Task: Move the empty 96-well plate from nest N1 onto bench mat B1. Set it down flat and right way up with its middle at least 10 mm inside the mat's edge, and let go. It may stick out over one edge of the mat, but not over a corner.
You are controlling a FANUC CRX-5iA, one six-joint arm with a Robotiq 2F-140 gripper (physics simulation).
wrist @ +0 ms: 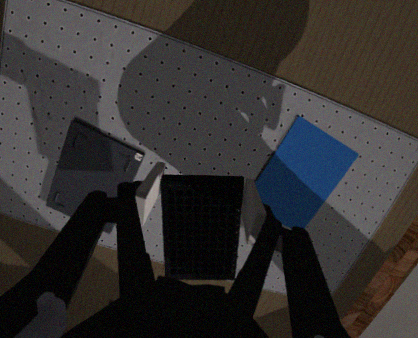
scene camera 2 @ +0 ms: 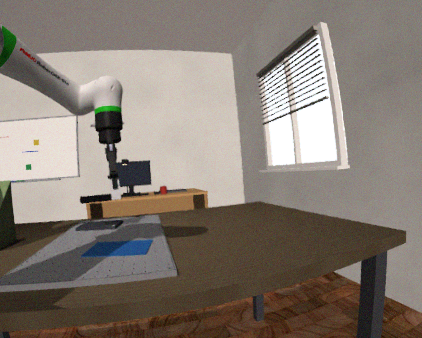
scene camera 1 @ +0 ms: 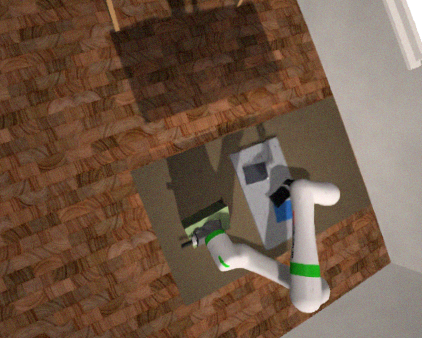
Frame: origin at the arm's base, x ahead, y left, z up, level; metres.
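Seen in the pictures: gripper, fingertip midpoint: [wrist: 203, 183] [scene camera 2: 116, 198] [scene camera 1: 285, 190]; arm's base, link origin: [scene camera 1: 209, 228].
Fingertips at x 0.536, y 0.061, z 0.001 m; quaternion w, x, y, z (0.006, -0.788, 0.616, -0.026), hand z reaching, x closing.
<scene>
Offsets run from my fingertips to a thing's middle. Level surfaces: height alone.
The black 96-well plate {dx -0.050, dy -0.020, dz +0.008 m} [scene camera 2: 95, 198] [wrist: 202, 235] is held level, wells up, high above the grey perforated board {dz -0.121 m} [scene camera 1: 265, 235] [scene camera 2: 165, 267] [wrist: 100, 30]. My gripper [scene camera 2: 115, 193] [wrist: 203, 183] is shut on its two sides. In scene camera 1 the arm partly covers the gripper. The dark grey nest N1 {dx -0.113, dy +0.151, dz -0.114 m} [scene camera 1: 255, 173] [scene camera 2: 99, 226] [wrist: 95, 172] is empty on the board, left of the plate in the wrist view. The blue bench mat B1 {dz -0.119 m} [scene camera 1: 283, 212] [scene camera 2: 117, 248] [wrist: 320, 155] lies flat, bare and partly shadowed, to the plate's right in the wrist view.
The board lies on a brown table {dz -0.134 m} [scene camera 1: 320, 135] [scene camera 2: 300, 245] [wrist: 360, 60]. The arm's base stands by a green block [scene camera 1: 222, 215] [scene camera 2: 6, 215] on the table. A desk [scene camera 2: 175, 200] with a monitor [scene camera 2: 135, 173] and a red cup [scene camera 2: 163, 190] stands in the background.
</scene>
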